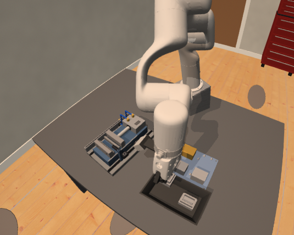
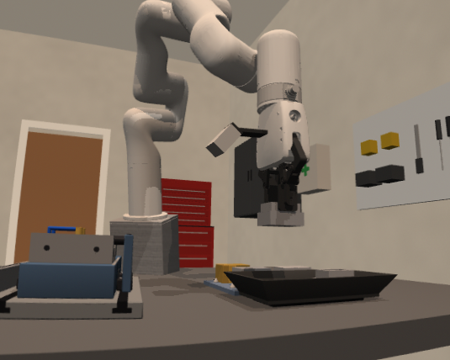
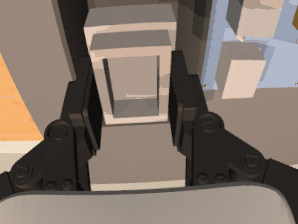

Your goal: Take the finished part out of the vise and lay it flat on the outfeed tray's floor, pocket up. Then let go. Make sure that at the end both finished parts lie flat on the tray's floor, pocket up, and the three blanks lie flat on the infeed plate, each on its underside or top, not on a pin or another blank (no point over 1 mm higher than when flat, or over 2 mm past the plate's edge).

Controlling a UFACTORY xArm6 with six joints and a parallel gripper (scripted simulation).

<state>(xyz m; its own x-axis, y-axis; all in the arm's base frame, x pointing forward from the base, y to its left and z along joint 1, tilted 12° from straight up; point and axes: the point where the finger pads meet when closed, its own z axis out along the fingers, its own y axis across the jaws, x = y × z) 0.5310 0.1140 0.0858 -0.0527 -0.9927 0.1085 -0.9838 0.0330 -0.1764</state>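
The dark outfeed tray is 15 cm below my hand and 5 cm to the left of it. The rest, counted from my hand: blue vise: 28 cm to the right, 12 cm below, 11 cm behind; light blue plate: 16 cm below, 16 cm behind, 6 cm to the left; yellow block: 21 cm behind, 13 cm below, 2 cm to the left.
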